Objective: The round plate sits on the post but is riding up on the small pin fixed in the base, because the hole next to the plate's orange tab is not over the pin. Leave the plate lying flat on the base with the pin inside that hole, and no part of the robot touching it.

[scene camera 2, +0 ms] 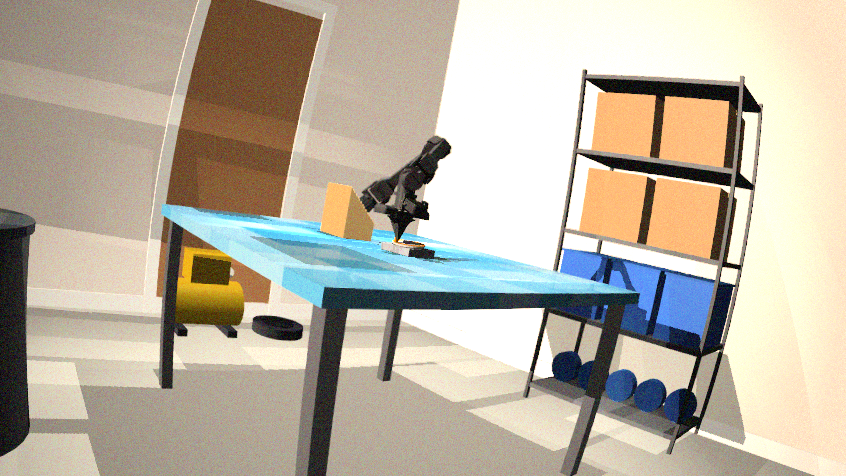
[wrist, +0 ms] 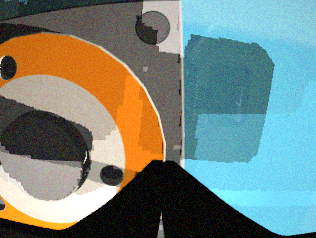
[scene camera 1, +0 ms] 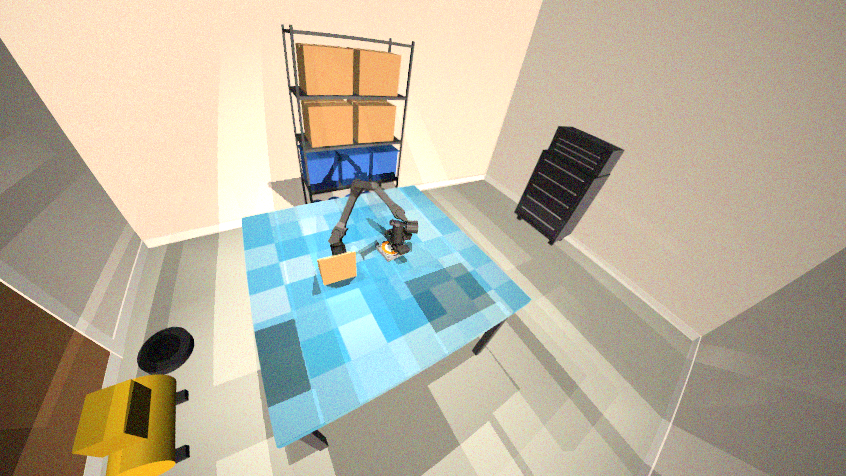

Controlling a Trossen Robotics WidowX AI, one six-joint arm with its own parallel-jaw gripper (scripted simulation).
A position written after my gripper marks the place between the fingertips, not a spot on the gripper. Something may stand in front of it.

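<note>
I can see my gripper (scene camera 2: 397, 239) here, and the wrist view lets me see the gripper (wrist: 162, 171) too. A grey square base (wrist: 151, 46) is also there in my sight.
</note>
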